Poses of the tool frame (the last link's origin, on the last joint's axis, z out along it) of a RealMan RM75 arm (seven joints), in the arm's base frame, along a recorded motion.
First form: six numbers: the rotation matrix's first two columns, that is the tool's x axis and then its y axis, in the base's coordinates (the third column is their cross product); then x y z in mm.
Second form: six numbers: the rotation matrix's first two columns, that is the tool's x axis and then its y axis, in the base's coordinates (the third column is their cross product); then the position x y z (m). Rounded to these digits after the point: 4 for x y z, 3 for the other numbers.
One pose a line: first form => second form
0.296, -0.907, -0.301, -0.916, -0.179, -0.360, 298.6, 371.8, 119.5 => 0.296, -0.907, -0.301, -0.916, -0.179, -0.360, 0.2986, 0.3718, 0.1195
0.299, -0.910, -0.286, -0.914, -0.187, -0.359, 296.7, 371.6, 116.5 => 0.299, -0.910, -0.286, -0.914, -0.187, -0.359, 0.2967, 0.3716, 0.1165
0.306, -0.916, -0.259, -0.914, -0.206, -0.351, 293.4, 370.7, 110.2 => 0.306, -0.916, -0.259, -0.914, -0.206, -0.351, 0.2934, 0.3707, 0.1102
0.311, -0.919, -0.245, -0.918, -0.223, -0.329, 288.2, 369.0, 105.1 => 0.311, -0.919, -0.245, -0.918, -0.223, -0.329, 0.2882, 0.3690, 0.1051
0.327, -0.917, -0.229, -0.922, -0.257, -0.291, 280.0, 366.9, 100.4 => 0.327, -0.917, -0.229, -0.922, -0.257, -0.291, 0.2800, 0.3669, 0.1004
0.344, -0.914, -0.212, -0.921, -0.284, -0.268, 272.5, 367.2, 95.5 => 0.344, -0.914, -0.212, -0.921, -0.284, -0.268, 0.2725, 0.3672, 0.0955
